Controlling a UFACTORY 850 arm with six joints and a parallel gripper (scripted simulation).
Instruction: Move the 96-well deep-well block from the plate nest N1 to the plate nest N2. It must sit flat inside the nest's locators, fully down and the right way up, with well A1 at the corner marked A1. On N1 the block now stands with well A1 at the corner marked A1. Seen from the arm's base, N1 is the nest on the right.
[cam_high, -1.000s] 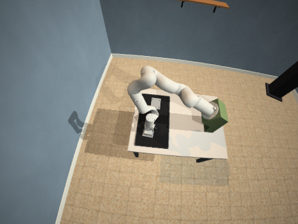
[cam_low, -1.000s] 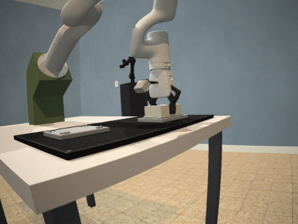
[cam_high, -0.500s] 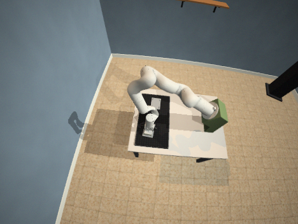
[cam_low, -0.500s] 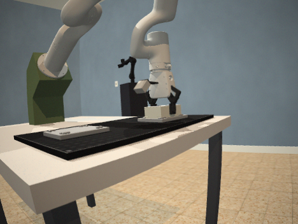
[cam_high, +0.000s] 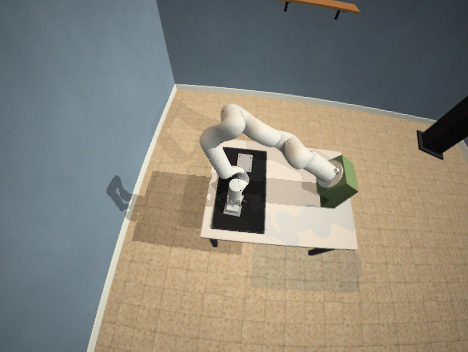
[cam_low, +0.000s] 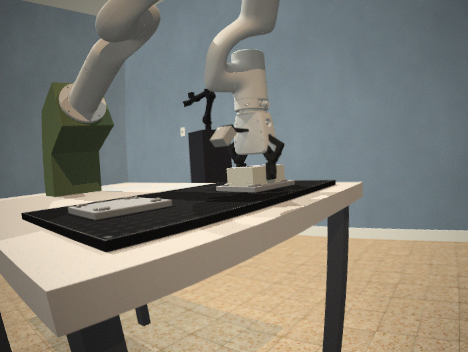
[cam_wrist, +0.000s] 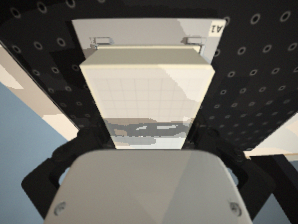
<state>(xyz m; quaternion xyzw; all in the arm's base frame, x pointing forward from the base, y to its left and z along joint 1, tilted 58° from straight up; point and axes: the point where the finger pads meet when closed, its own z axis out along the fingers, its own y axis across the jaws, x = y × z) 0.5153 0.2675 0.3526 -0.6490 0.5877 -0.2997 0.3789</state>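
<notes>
Now: hand right at the cream deep-well block. The rest, counted from my hand: plate nest N1 (360 mm to the right, 70 mm ahead, 30 mm below); plate nest N2 (30 mm below).
</notes>
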